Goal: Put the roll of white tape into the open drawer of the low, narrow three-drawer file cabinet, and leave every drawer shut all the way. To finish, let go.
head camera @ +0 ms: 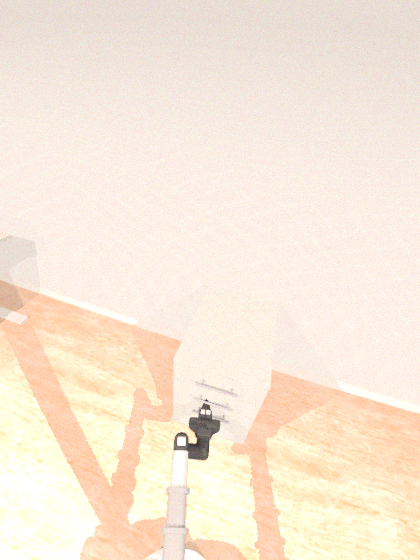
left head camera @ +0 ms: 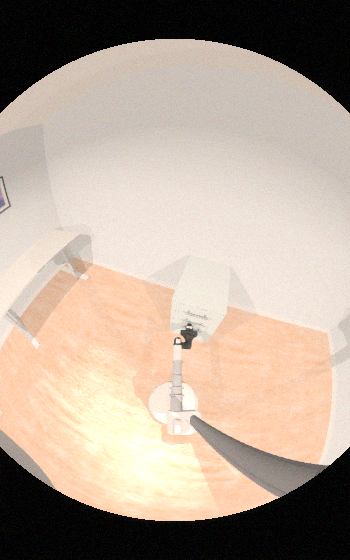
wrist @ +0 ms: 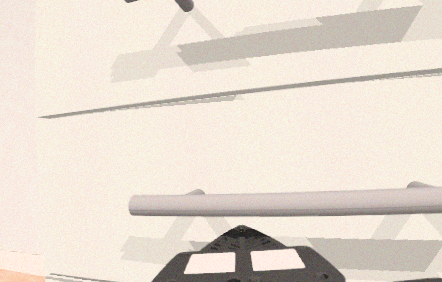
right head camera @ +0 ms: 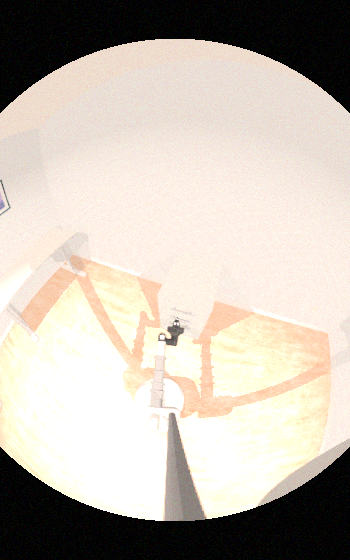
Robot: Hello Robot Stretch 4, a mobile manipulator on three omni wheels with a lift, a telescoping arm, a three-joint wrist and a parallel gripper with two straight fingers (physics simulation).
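Frame: origin at the robot's base, x ahead, y left, z up, level; millimetres.
Seen in the pictures: gripper, fingertip midpoint: (head camera: 206, 400) (left head camera: 189, 320) (wrist: 242, 244) (right head camera: 176, 317).
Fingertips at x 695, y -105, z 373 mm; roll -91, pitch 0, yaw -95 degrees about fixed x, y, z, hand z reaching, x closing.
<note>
Pixels of each thing's top centre, then the offset from my fingertips to it. "pt": a spot on its surface instead. Level surfaces: height alone.
- low off-white file cabinet at a spot on its surface: (head camera: 230, 340) pt dx +169, dy -92, dz +244 mm
- middle drawer's grey bar handle at a spot on its surface: (wrist: 285, 202) pt dx -41, dy -18, dz +34 mm
- upper handle at a spot on its surface: (wrist: 186, 5) pt dx +1, dy +26, dz +158 mm
- white-topped table at its surface level: dz +319 mm
- wooden floor at its surface level: dz -401 mm
The low off-white file cabinet (head camera: 230, 340) (left head camera: 205, 285) (right head camera: 192, 280) stands against the wall. Its three drawer fronts look flush, with thin seams between them. In the wrist view the middle drawer's grey bar handle (wrist: 285, 202) runs across the front, and part of the upper handle (wrist: 186, 5) shows at the top edge. My gripper (head camera: 206, 403) (left head camera: 189, 326) (right head camera: 176, 320) (wrist: 242, 244) is shut and empty, its tip at the middle drawer front, just below that handle in the wrist view. Whether it touches the front is unclear. The white tape does not show in any view; the drawer insides are hidden.
A white-topped table (left head camera: 45, 260) with pale legs stands to the left, along the side wall. The pale back wall (head camera: 210, 175) rises behind the cabinet. A framed picture (left head camera: 4, 195) hangs at the far left. My extended arm (head camera: 177, 505) reaches over the wooden floor (head camera: 340, 475).
</note>
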